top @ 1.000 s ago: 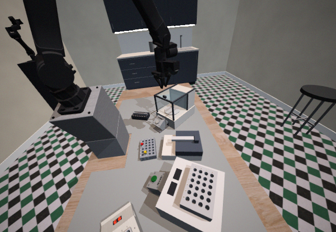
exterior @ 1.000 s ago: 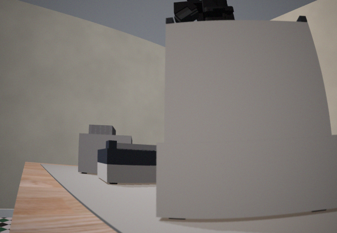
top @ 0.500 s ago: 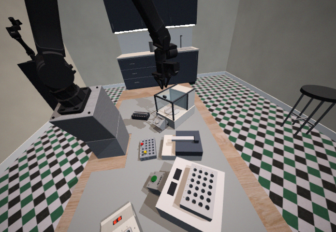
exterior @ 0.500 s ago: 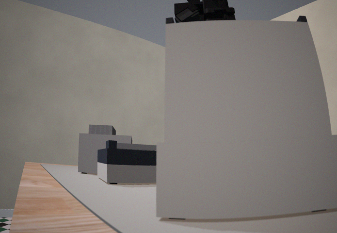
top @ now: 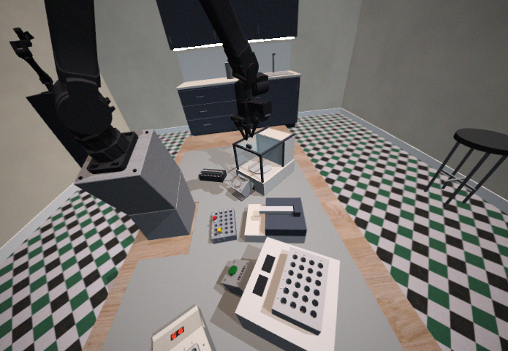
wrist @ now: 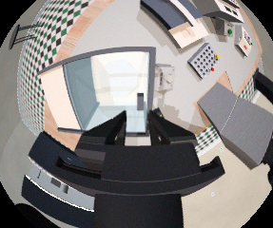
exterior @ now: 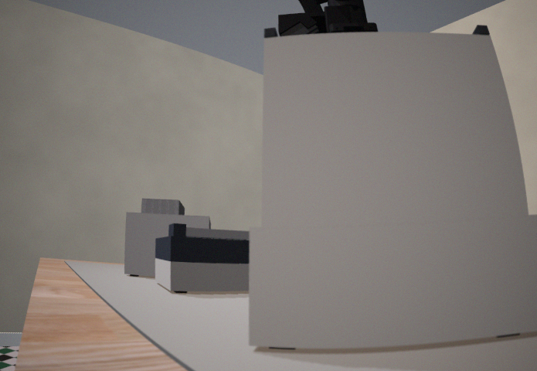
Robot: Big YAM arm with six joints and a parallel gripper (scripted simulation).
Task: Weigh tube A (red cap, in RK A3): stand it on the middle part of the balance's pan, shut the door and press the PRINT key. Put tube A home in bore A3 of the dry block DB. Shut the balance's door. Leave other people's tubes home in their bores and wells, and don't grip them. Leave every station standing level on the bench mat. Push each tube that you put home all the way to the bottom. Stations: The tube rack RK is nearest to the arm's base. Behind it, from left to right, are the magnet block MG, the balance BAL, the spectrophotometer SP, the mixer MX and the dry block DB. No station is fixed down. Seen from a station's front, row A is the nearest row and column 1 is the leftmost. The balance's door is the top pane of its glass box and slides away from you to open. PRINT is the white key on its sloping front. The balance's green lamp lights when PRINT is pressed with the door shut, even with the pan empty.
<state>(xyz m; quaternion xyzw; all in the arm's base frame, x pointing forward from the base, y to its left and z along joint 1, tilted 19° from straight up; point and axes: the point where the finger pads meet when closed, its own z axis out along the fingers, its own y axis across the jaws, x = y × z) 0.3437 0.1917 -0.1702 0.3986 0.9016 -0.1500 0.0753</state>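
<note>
Now: the balance door 2 cm ahead of my hand, 2 cm to the left of it and 5 cm below it. The rest, counted from my hand: magnet block (21 cm behind, 10 cm to the left, 24 cm below); then spectrophotometer (6 cm ahead, 25 cm to the right, 19 cm below); then tube rack (13 cm behind, 23 cm to the right, 24 cm below).
</note>
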